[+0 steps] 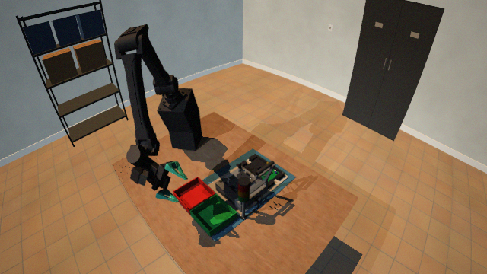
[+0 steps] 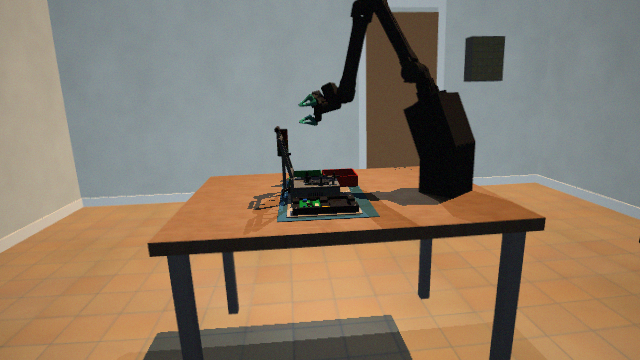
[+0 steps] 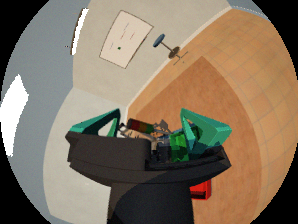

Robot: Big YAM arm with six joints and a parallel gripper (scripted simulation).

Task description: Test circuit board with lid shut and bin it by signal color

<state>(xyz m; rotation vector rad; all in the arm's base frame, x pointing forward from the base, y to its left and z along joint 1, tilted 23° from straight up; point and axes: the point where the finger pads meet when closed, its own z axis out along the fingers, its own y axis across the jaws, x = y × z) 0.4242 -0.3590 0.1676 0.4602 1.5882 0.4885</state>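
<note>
My hand is 48 cm to the right of the green circuit board, 29 cm above it and 11 cm short of it. Also, from my hand: green bin 29 cm below, 12 cm to the left, 2 cm ahead; tester lid 29 cm to the left, 15 cm ahead, 12 cm below; red bin 29 cm below, 16 cm to the left, 12 cm behind.
</note>
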